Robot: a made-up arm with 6 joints. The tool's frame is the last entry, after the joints.
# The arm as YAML. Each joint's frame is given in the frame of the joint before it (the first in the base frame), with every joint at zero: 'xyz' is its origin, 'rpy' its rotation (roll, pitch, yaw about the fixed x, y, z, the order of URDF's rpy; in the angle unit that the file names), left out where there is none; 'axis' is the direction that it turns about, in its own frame. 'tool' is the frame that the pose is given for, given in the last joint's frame.
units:
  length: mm
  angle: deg
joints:
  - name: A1
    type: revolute
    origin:
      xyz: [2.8, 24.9, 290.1]
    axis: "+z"
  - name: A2
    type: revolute
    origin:
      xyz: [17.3, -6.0, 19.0]
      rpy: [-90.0, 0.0, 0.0]
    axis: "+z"
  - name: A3
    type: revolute
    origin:
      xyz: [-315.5, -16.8, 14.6]
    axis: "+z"
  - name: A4
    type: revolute
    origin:
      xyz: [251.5, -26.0, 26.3]
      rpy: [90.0, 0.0, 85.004]
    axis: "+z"
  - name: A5
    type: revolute
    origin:
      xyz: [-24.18, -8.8, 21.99]
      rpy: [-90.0, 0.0, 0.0]
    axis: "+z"
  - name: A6
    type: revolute
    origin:
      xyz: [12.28, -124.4, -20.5]
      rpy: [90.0, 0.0, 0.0]
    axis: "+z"
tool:
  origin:
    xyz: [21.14, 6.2, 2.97]
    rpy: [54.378, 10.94, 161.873]
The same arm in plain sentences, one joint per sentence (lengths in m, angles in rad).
The arm has six revolute joints in a row. What follows holds with every joint at zero, and every direction is one of the base frame's. The first joint lies 0.0028 m along +x and 0.0249 m along +y and 0.2901 m along +z from the base frame's origin and rotates about +z. The second joint lies 0.0173 m along +x and 0.006 m along -y and 0.019 m along +z from the first joint and rotates about +y. The third joint lies 0.3155 m along -x and 0.0146 m along +y and 0.0168 m along +z from the second joint and rotates about +y. The fourth joint lies 0.2515 m along +x and 0.0263 m along +y and 0.026 m along +z from the third joint and rotates about the direction (0.9962, 0, 0.0871). The fifth joint lies 0.0198 m along +x and 0.0088 m along -y and 0.026 m along +z from the fourth joint and rotates about +y. The sixth joint lies 0.125 m along +x and 0.0205 m along -y and 0.0014 m along -z from the fifth joint and rotates about the direction (0.9962, 0, 0.0871). The tool frame, which is the frame that the pose is given for, lies 0.0048 m along +x and 0.0062 m along +y and 0.0208 m along -z from the sixth joint; its axes are the base frame's turned by roll 1.8121, pitch -1.1506 and yaw 2.2952 rad (as in URDF: about the fixed x, then y, then z).
